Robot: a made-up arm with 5 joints. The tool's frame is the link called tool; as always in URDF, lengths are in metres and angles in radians.
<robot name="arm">
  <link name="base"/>
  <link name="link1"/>
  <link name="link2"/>
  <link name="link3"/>
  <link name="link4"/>
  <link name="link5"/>
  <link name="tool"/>
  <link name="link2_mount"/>
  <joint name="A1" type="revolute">
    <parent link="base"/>
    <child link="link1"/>
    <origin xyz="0.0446 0 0.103" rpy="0 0 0"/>
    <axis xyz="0 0 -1"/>
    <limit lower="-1.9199" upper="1.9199" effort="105" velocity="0.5"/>
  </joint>
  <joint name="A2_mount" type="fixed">
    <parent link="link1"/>
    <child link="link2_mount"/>
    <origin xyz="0.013 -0.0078 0.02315" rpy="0 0 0"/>
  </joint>
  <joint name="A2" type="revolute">
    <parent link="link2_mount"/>
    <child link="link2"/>
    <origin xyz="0.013 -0.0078 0.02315" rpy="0 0 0"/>
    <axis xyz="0 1 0"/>
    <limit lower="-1.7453" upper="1.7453" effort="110" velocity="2.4"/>
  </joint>
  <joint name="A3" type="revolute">
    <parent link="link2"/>
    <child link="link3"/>
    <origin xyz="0.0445 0 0.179" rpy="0 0 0"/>
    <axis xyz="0 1 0"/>
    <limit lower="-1.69" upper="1.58" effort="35" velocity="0.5"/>
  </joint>
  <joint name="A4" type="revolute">
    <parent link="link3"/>
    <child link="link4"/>
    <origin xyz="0.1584 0 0.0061" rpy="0 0 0"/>
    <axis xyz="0 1 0"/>
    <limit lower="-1.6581" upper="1.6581" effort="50" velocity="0.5"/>
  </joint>
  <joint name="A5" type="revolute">
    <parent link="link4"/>
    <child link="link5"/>
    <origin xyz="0.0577 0.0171 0" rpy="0 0 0"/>
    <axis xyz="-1 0 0"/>
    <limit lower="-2.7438" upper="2.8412" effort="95" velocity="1.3"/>
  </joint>
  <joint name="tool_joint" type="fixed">
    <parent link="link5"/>
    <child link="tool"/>
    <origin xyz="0 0 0" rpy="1.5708 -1.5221 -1.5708"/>
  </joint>
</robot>
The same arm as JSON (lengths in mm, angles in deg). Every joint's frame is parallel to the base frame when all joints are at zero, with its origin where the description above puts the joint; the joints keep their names.
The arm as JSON. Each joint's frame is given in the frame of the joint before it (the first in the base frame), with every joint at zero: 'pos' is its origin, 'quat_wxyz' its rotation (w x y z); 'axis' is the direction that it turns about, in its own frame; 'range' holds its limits. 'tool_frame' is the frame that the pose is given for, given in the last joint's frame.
{"length_unit": "mm", "angle_unit": "deg", "joints": [{"joint": "A1", "pos": [44.6, 0.0, 103.0], "quat_wxyz": [1.0, 0.0, 0.0, 0.0], "axis": "-z", "range": [-110.0, 110.0]}, {"joint": "A2", "pos": [26.0, -15.6, 46.3], "quat_wxyz": [1.0, 0.0, 0.0, 0.0], "axis": "+y", "range": [-100.0, 100.0]}, {"joint": "A3", "pos": [44.5, 0.0, 179.0], "quat_wxyz": [1.0, 0.0, 0.0, 0.0], "axis": "+y", "range": [-96.83, 90.53]}, {"joint": "A4", "pos": [158.4, 0.0, 6.1], "quat_wxyz": [1.0, 0.0, 0.0, 0.0], "axis": "+y", "range": [-95.0, 95.0]}, {"joint": "A5", "pos": [57.7, 17.1, 0.0], "quat_wxyz": [1.0, 0.0, 0.0, 0.0], "axis": "-x", "range": [-157.21, 162.79]}], "tool_frame": {"pos": [0.0, 0.0, 0.0], "quat_wxyz": [0.706897, 0.017215, -0.706897, -0.017215]}}
